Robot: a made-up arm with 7 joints.
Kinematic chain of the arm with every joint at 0, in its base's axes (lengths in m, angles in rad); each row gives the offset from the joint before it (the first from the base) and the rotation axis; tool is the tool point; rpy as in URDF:
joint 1: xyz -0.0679 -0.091 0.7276 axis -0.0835 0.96 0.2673
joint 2: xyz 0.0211 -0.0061 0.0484 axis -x
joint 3: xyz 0.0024 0.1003 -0.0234 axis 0.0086 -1 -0.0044
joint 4: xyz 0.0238 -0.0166 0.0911 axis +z
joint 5: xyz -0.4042 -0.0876 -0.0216 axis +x
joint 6: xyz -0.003 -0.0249 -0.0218 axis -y
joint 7: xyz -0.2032 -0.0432 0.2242 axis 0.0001 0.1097 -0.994
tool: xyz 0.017 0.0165 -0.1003 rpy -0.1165 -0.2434 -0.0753
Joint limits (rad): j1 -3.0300..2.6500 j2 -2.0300..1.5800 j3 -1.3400..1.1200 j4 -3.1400..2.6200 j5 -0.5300..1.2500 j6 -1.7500..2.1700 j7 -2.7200..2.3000
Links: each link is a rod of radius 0.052 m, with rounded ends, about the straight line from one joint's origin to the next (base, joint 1, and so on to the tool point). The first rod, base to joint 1, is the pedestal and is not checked.
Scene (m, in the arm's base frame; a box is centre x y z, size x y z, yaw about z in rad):
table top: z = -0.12
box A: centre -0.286 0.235 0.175 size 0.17 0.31 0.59 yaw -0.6
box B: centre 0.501 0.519 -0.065 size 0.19 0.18 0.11 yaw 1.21
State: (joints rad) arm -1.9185 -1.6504 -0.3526 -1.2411 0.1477 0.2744 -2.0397
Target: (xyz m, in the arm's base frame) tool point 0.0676 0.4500 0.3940
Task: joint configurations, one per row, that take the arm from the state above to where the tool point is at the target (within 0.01 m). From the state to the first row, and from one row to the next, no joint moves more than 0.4 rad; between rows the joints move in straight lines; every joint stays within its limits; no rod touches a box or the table.
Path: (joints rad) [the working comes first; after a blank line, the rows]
Joints at the target: -2.1864 -1.1852 0.2489 -0.5097 0.1319 1.0493 -2.0166
Straight joint move there: touches box A.

1: -1.8675 -1.3844 -0.5205 -0.8659 0.1827 0.3101 -2.0215
2: -1.8164 -1.1183 -0.6884 -0.4908 0.2177 0.3458 -2.0033
3: -1.7654 -0.8523 -0.8563 -0.1156 0.2527 0.3815 -1.9851
4: -1.7144 -0.5863 -1.0241 0.2596 0.2877 0.4172 -1.9668
5: -1.6634 -0.3202 -1.1920 0.6347 0.3228 0.4529 -1.9486
6: -1.8162 -0.3073 -0.8491 0.6051 0.1350 0.2734 -2.0074
7: -1.9691 -0.2944 -0.5063 0.5755 -0.0528 0.0938 -2.0662
8: -2.1219 -0.2815 -0.1634 0.5459 -0.2406 -0.0858 -2.1250
9: -2.2748 -0.2686 0.1795 0.5163 -0.4284 -0.2653 -2.1838
10: -2.2527 -0.4977 0.1968 0.2598 -0.2883 0.0633 -2.1420
11: -2.2306 -0.7269 0.2142 0.0033 -0.1482 0.3920 -2.1002
12: -2.2085 -0.9560 0.2315 -0.2532 -0.0081 0.7207 -2.0584
13: -2.1864 -1.1852 0.2489 -0.5097 0.1319 1.0493 -2.0166

